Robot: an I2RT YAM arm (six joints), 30 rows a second.
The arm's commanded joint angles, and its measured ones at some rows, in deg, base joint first. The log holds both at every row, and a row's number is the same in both.
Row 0, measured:
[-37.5 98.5 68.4 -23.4 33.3 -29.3]
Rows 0 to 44, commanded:
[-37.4 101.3 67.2 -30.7 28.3 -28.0]
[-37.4 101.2 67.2 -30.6 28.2 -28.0]
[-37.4 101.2 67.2 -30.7 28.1 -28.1]
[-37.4 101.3 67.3 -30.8 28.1 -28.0]
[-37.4 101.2 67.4 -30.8 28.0 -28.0]
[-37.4 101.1 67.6 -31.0 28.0 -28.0]
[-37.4 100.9 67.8 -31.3 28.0 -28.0]
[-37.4 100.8 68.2 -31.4 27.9 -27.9]
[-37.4 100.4 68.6 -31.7 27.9 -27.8]
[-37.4 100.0 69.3 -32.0 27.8 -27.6]
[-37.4 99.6 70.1 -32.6 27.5 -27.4]
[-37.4 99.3 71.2 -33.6 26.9 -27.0]
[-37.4 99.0 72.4 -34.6 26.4 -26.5]
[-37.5 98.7 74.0 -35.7 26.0 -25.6]
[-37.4 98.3 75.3 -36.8 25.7 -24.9]
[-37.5 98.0 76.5 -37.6 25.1 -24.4]
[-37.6 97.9 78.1 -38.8 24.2 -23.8]
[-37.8 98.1 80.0 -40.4 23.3 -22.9]
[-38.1 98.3 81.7 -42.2 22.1 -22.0]
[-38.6 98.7 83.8 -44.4 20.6 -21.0]
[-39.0 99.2 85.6 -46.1 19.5 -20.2]
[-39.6 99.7 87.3 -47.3 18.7 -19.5]
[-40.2 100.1 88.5 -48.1 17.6 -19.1]
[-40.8 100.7 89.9 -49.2 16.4 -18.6]
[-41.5 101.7 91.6 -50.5 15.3 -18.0]
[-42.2 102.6 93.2 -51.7 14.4 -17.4]
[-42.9 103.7 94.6 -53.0 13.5 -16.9]
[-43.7 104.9 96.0 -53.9 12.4 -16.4]
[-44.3 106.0 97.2 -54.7 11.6 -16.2]
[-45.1 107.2 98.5 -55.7 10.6 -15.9]
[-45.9 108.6 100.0 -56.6 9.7 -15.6]
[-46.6 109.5 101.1 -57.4 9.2 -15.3]
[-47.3 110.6 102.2 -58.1 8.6 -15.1]
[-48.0 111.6 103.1 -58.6 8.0 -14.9]
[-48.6 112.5 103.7 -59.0 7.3 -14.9]
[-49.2 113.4 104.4 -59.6 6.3 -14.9]
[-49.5 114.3 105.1 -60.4 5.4 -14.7]
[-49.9 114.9 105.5 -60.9 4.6 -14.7]
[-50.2 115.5 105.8 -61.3 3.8 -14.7]
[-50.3 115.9 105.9 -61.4 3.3 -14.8]
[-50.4 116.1 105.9 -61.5 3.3 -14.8]
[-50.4 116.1 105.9 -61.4 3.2 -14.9]
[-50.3 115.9 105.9 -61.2 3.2 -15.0]
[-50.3 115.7 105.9 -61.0 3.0 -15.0]
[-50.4 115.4 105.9 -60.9 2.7 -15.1]
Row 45, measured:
[-50.4 115.8 103.7 -58.4 5.1 -15.7]
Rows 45 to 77, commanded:
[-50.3 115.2 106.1 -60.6 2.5 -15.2]
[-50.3 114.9 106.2 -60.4 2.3 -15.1]
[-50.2 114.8 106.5 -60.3 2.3 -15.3]
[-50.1 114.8 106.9 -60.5 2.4 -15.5]
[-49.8 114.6 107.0 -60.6 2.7 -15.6]
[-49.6 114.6 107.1 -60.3 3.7 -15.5]
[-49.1 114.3 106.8 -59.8 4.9 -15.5]
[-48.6 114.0 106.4 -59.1 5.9 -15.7]
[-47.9 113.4 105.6 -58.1 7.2 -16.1]
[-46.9 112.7 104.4 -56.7 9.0 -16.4]
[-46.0 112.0 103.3 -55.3 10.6 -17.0]
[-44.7 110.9 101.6 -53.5 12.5 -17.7]
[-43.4 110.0 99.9 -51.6 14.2 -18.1]
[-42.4 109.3 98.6 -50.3 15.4 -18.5]
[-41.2 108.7 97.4 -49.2 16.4 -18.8]
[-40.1 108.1 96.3 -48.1 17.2 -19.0]
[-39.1 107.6 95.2 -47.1 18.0 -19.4]
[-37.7 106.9 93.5 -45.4 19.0 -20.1]
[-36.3 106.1 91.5 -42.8 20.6 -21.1]
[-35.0 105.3 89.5 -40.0 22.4 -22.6]
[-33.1 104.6 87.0 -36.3 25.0 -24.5]
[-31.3 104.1 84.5 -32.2 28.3 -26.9]
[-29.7 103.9 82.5 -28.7 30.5 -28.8]
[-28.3 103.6 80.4 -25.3 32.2 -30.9]
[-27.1 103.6 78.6 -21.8 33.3 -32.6]
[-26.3 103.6 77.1 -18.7 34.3 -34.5]
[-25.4 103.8 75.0 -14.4 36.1 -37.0]
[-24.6 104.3 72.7 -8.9 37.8 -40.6]
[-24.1 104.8 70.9 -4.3 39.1 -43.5]
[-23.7 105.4 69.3 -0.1 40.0 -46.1]
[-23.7 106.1 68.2 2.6 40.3 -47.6]
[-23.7 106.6 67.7 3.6 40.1 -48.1]
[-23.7 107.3 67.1 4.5 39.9 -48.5]
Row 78, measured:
[-23.4 105.5 68.6 -7.5 36.5 -41.4]
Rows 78 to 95, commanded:
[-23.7 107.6 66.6 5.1 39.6 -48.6]
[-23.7 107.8 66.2 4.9 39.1 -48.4]
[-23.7 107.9 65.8 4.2 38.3 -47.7]
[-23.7 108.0 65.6 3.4 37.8 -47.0]
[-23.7 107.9 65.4 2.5 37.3 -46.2]
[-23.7 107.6 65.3 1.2 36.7 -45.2]
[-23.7 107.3 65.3 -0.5 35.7 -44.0]
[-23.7 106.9 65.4 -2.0 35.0 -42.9]
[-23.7 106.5 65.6 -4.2 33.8 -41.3]
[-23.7 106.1 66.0 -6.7 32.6 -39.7]
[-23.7 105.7 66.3 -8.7 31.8 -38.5]
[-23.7 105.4 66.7 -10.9 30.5 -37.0]
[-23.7 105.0 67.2 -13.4 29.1 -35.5]
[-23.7 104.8 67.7 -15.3 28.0 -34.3]
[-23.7 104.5 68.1 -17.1 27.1 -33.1]
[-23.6 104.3 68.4 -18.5 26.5 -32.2]
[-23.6 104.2 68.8 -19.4 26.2 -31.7]
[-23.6 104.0 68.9 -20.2 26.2 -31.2]
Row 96, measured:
[-23.5 106.5 66.5 -14.5 29.3 -35.6]
